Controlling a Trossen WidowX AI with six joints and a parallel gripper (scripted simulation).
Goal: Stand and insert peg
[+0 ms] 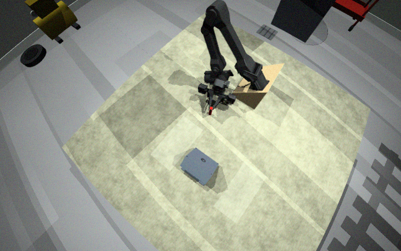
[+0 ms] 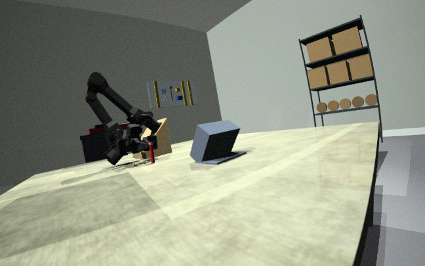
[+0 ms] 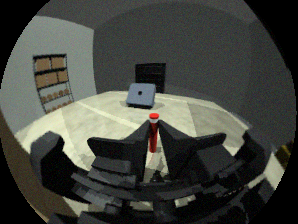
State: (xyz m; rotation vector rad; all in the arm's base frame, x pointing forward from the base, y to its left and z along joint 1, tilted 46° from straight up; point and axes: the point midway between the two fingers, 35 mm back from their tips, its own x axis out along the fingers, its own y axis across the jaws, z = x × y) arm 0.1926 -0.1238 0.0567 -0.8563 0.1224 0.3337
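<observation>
Right now the red peg is 1 cm below my gripper tip. Also, from my gripper tip: blue-grey sloped panel 23 cm ahead, 13 cm to the left, 2 cm below.
</observation>
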